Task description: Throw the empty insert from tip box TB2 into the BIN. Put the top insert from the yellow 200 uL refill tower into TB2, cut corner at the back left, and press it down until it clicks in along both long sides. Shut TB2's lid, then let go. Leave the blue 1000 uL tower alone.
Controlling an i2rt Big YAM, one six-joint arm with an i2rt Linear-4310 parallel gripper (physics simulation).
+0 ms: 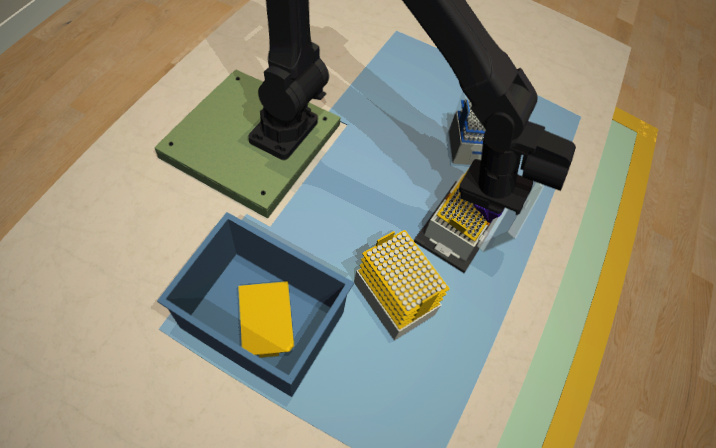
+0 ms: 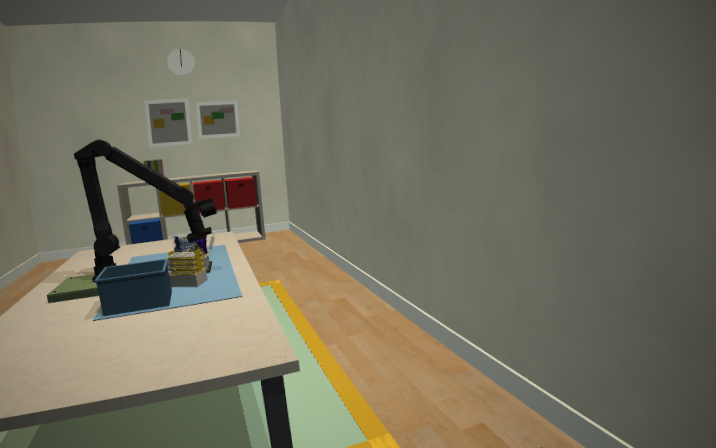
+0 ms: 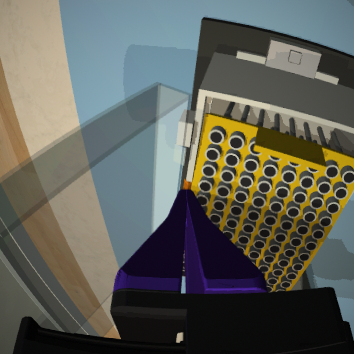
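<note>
Tip box TB2 (image 1: 453,237) (image 3: 270,77) stands on the blue mat with its clear lid (image 1: 519,217) (image 3: 167,145) open. A yellow insert full of tips (image 1: 460,215) (image 3: 270,200) lies in it; I cannot tell whether both long sides are clicked in. My gripper (image 1: 491,218) (image 3: 184,197) is shut and empty, its purple fingertips at the insert's lid-side long edge, beside a small orange piece. The yellow refill tower (image 1: 403,270) (image 2: 184,263) stands beside TB2. The empty yellow insert (image 1: 265,316) lies in the BIN (image 1: 232,352) (image 2: 134,293).
The blue tower (image 1: 465,154) (image 2: 181,243) stands behind TB2, partly hidden by the arm. The green base plate (image 1: 211,142) (image 2: 71,287) carries the arm. The open lid stands out from TB2's long side, towards the table edge.
</note>
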